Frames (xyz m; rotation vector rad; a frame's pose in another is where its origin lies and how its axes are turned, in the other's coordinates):
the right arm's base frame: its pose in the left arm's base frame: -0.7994 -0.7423 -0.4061 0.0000 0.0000 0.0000
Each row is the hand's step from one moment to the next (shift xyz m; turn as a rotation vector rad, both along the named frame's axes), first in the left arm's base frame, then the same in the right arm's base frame.
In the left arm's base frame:
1: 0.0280 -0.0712 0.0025 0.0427 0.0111 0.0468
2: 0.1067 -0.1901 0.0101 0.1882 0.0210 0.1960
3: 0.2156 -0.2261 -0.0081 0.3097 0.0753 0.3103
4: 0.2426 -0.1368 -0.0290 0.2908 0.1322 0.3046
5: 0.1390 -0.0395 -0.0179 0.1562 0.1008 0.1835
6: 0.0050 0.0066 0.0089 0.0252 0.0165 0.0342
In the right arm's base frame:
1: 0.0280 -0.0712 0.0025 0.0427 0.0111 0.0468
2: 0.1067 -0.1901 0.0101 0.1882 0.0210 0.1960
3: 0.2156 -0.2261 -0.0081 0.3097 0.0753 0.3103
4: 0.2426 -0.1368 -0.0290 0.2908 0.1322 0.3046
5: 0.1390 -0.0395 -0.0179 0.1562 0.1008 0.1835
6: 0.0050 0.0066 0.0089 0.0252 0.0165 0.0342

